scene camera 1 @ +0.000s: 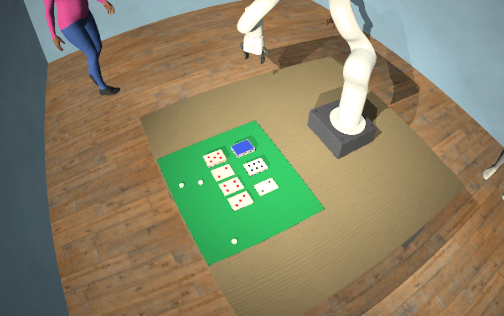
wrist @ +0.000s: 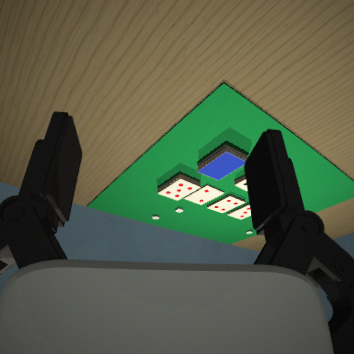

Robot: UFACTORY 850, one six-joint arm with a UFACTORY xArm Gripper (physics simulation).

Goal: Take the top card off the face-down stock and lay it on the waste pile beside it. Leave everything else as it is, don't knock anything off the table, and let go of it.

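The face-down stock (scene camera 1: 243,147) (wrist: 223,166) is a neat stack with a blue top, near a corner of the green mat. The face-up pile with several black pips (scene camera 1: 256,166) (wrist: 242,183) lies next to it, apart from it; in the wrist view the right finger hides most of this pile. My gripper (scene camera 1: 254,59) (wrist: 167,138) is open and empty. It hangs high in the air, well away from the stock, and touches no card. In the wrist view the stock shows beyond the fingers, left of the right finger.
A two-pip black card (scene camera 1: 266,186) and a row of red-pip cards, from the five-pip pile (scene camera 1: 215,158) (wrist: 178,189) to the three-pip one (scene camera 1: 240,200), lie on the green mat (scene camera 1: 285,215) (wrist: 135,182). Small white discs (scene camera 1: 200,182) (wrist: 179,210) lie there too. A person (scene camera 1: 82,30) stands beyond the table.
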